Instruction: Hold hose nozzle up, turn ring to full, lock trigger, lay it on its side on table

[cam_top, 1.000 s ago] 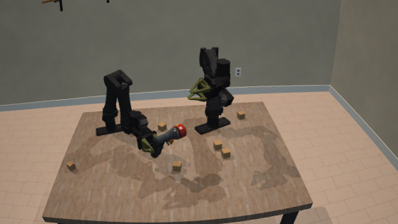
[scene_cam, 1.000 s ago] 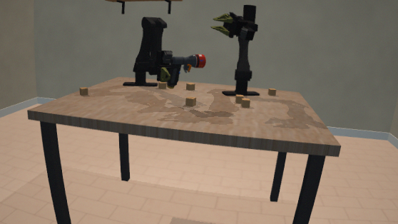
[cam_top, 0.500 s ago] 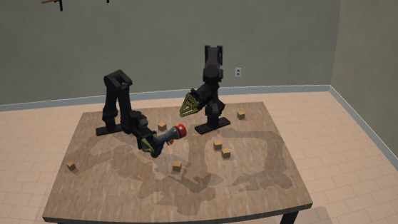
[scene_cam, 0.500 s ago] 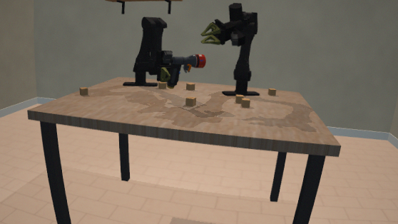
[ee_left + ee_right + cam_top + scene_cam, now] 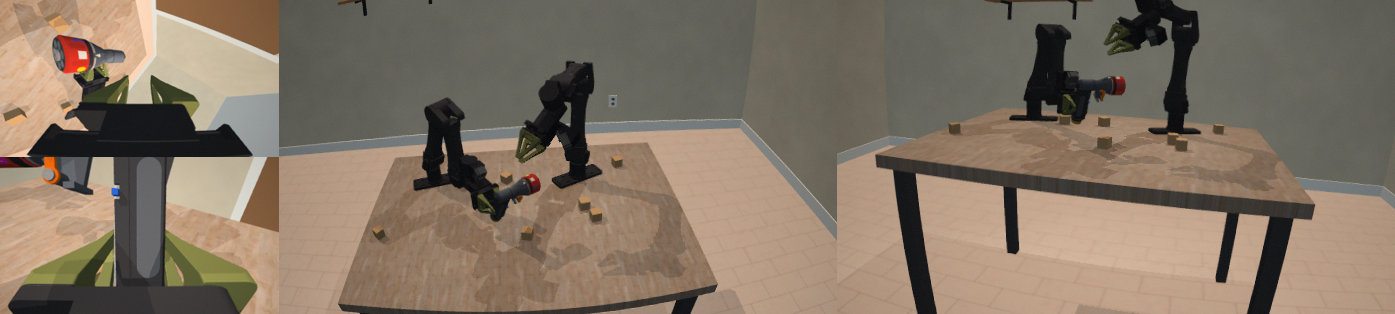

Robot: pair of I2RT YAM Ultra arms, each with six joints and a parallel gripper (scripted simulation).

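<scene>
My left gripper is now 110 mm above the red spray ring, 30 mm past it and 20 mm to the right of it. Round my left hand: white trigger (180 mm below, 60 mm to the right, 10 mm behind).
My right gripper is now 2 cm to the right of the white trigger and 2 cm below it. The rest, counted from my right hand: red spray ring 10 cm to the left, 8 cm above, 3 cm behind.
</scene>
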